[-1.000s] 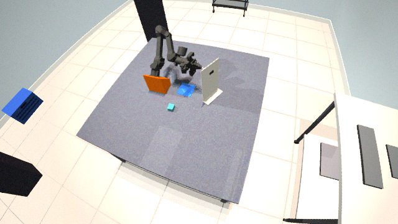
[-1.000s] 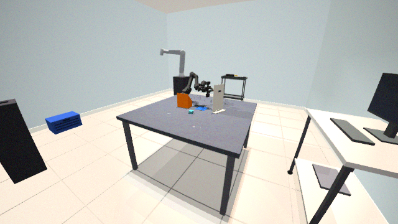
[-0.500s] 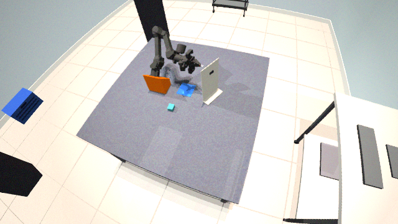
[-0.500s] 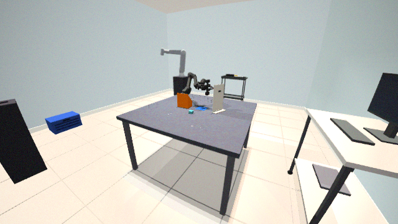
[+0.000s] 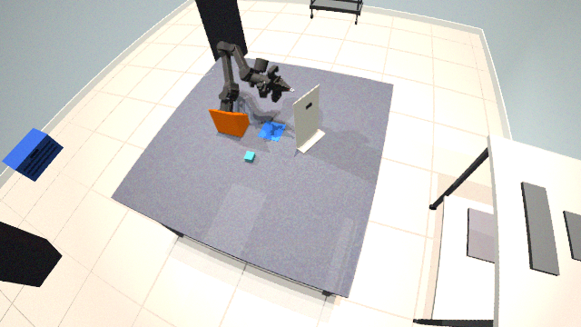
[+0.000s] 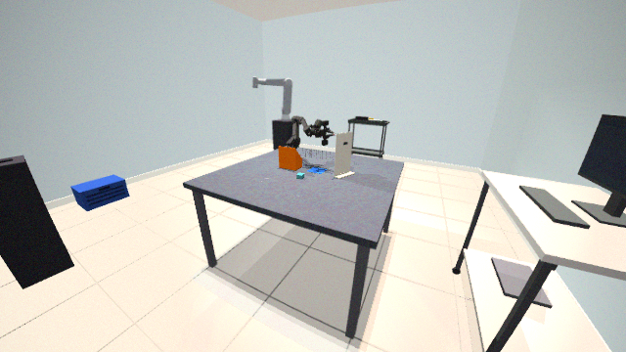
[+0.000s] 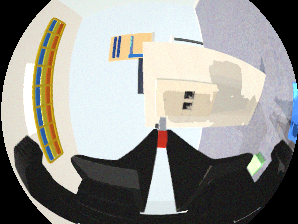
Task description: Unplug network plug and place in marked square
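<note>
Right now the blue marked square is 110 mm behind my gripper tip, 50 mm to the right of it and 290 mm below it. From my gripper tip the other things lie so: pale upright panel 100 mm ahead, 30 mm to the right, 140 mm below.
</note>
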